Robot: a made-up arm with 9 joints. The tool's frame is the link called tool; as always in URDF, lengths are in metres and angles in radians. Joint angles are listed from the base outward.
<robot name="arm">
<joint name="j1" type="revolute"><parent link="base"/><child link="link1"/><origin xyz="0.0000 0.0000 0.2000"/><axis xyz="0 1 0"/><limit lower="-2.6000" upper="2.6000"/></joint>
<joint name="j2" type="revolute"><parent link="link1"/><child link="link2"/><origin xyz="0.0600 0.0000 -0.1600"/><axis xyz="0 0 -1"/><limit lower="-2.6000" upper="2.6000"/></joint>
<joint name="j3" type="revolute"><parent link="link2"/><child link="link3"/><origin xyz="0.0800 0.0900 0.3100"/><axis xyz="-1 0 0"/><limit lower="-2.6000" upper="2.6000"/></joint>
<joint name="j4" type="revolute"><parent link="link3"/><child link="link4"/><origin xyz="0.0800 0.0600 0.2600"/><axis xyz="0 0 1"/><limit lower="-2.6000" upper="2.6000"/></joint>
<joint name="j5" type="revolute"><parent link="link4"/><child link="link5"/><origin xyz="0.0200 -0.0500 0.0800"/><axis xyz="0 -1 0"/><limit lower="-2.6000" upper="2.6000"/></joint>
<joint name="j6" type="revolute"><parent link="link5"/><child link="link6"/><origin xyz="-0.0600 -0.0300 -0.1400"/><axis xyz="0 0 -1"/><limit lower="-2.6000" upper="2.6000"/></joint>
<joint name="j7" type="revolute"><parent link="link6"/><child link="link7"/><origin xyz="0.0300 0.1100 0.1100"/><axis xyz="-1 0 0"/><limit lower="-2.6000" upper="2.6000"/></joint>
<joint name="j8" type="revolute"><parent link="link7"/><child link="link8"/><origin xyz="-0.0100 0.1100 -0.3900"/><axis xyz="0 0 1"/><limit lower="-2.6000" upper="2.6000"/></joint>
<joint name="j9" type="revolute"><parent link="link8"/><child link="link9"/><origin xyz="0.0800 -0.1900 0.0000"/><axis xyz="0 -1 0"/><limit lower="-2.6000" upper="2.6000"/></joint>
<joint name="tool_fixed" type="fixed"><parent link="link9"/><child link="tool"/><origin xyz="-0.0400 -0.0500 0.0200"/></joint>
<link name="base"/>
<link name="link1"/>
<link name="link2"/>
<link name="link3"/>
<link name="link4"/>
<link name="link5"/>
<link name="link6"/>
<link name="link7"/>
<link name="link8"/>
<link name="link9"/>
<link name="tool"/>
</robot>
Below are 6 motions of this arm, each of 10 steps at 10 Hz.
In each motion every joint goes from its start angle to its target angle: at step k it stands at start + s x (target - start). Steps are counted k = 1, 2, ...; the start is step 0. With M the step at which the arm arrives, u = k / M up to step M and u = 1 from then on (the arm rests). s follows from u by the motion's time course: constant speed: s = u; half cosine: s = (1 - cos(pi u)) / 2; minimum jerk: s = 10 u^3 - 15 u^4 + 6 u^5.
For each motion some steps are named. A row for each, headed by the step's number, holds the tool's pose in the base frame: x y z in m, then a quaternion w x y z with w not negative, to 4 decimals.
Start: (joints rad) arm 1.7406 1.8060 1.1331 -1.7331 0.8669 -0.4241 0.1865 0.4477 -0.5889
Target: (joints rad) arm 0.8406 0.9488 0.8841 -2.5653 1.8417 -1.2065 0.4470 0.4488 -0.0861
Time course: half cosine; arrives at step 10
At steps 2, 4, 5, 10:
2: 0.4995 -0.0594 -0.0573 0.4374 0.8710 -0.2181 0.0503
4: 0.5867 0.0430 -0.0065 0.4588 0.8469 -0.2641 0.0487
5: 0.6305 0.1118 0.0483 0.4770 0.8222 -0.3040 0.0628
10: 0.6803 0.3120 0.3220 0.4871 0.6787 -0.5294 0.1479

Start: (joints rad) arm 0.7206 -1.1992 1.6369 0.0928 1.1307 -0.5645 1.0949 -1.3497 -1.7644
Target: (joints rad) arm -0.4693 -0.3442 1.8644 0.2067 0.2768 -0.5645 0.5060 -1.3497 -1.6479
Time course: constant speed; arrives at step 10
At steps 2, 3, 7, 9, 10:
2: 0.1903 0.4038 0.5700 0.8774 -0.2540 -0.2463 0.3242
3: 0.1858 0.3939 0.5634 0.8709 -0.3408 -0.2538 0.2471
7: 0.1252 0.2825 0.5894 0.7944 -0.5292 -0.2497 -0.1628
9: 0.0392 0.2145 0.5987 0.7317 -0.5130 -0.2252 -0.3881
10: -0.0158 0.1862 0.5905 0.6958 -0.4772 -0.2073 -0.4951

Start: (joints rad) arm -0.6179 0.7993 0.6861 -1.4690 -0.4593 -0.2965 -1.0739 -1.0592 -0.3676
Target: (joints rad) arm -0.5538 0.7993 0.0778 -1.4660 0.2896 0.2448 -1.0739 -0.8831 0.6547
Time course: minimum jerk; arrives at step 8
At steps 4, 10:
4: 0.5054 -0.0356 0.6845 0.0981 -0.4980 0.3798 0.7734
10: 0.3772 -0.2512 0.6518 0.2919 -0.2162 0.4006 0.8412

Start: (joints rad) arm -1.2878 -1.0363 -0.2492 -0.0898 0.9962 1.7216 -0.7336 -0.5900 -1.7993
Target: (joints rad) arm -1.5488 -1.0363 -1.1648 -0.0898 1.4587 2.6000 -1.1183 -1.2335 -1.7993
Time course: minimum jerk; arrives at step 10
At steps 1, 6, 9, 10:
1: -0.2714 0.4885 0.7036 0.3951 0.5326 0.1865 0.7249
6: -0.2641 0.2310 0.9491 0.3187 -0.6879 -0.2655 -0.5956
9: -0.1014 0.0778 0.9818 0.6017 -0.6406 -0.2241 -0.4211
10: -0.0957 0.0741 0.9812 0.6085 -0.6384 -0.2222 -0.4156

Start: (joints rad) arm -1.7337 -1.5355 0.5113 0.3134 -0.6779 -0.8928 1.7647 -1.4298 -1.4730
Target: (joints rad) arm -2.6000 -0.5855 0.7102 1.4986 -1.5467 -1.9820 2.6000 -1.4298 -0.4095
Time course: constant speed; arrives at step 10
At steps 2, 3, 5, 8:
2: -0.5459 0.4681 0.0412 0.1443 -0.7578 -0.6362 0.0112
3: -0.4877 0.5276 0.0157 0.1055 -0.8032 -0.5851 0.0373
5: -0.3645 0.6134 0.0131 0.0934 -0.8608 -0.4899 0.1015
8: -0.2212 0.6571 0.0952 0.1833 -0.8543 -0.4416 0.2041

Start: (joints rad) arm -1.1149 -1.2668 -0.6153 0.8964 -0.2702 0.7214 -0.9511 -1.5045 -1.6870
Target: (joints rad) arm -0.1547 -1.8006 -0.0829 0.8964 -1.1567 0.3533 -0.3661 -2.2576 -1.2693
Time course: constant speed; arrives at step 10
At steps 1, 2, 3, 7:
1: -0.4272 -0.0898 0.2144 0.6039 0.0063 0.7934 -0.0766
2: -0.4062 -0.1377 0.2659 0.6457 -0.0192 0.7484 -0.1503
3: -0.3817 -0.1807 0.3220 0.6860 -0.0512 0.6942 -0.2117
7: -0.2352 -0.2998 0.5516 0.8299 -0.1933 0.4155 -0.3181

